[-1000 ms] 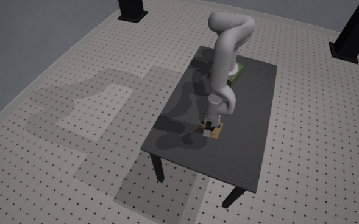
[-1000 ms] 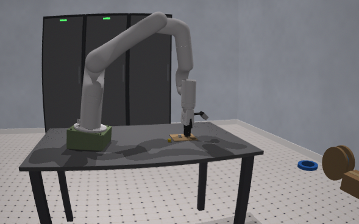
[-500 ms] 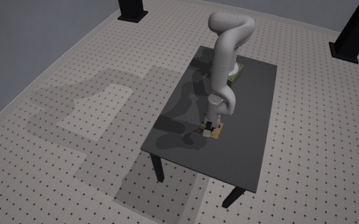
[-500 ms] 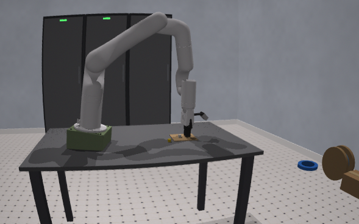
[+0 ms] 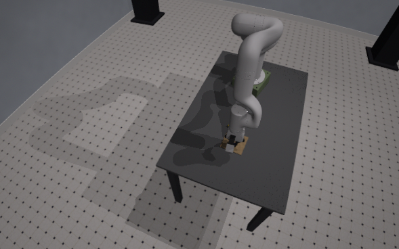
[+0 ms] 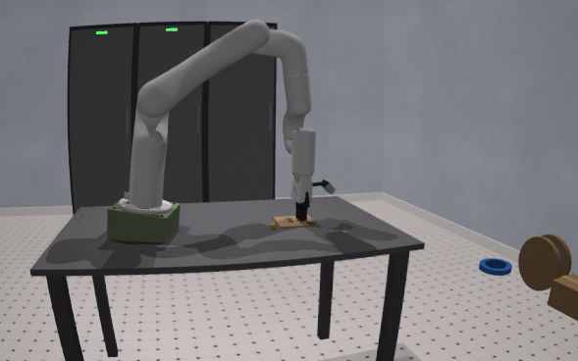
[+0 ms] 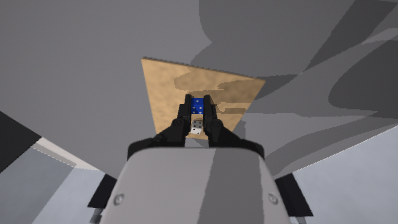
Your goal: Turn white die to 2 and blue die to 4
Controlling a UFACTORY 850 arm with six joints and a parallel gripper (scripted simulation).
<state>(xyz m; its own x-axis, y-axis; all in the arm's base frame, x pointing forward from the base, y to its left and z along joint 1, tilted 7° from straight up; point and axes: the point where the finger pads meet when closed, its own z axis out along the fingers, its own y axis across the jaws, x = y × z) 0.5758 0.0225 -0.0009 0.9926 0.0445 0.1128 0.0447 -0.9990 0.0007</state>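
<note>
Now: the blue die 10 mm below my hand. Also, from my hand: yellow die: 130 mm behind, 60 mm to the right, 20 mm below; then white die: 50 mm behind, 10 mm below; then tan mat: 20 mm behind, 20 mm below.
</note>
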